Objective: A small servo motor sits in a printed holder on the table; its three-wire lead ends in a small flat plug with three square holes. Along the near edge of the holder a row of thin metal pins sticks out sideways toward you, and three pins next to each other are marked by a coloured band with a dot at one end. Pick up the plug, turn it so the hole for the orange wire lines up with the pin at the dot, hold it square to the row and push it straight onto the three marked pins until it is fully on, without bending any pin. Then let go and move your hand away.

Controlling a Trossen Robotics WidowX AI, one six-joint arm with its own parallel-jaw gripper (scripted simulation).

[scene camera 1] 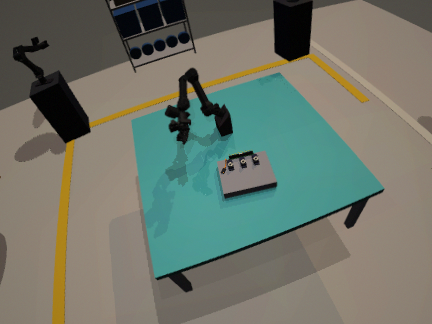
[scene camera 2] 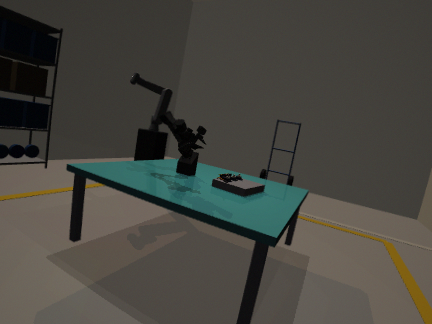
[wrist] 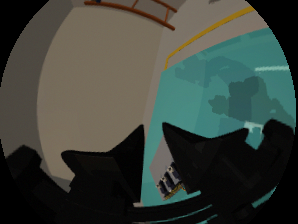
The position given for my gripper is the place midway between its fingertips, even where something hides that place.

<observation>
I see my gripper (wrist: 153,126) and a printed holder (scene camera 1: 253,178).
</observation>
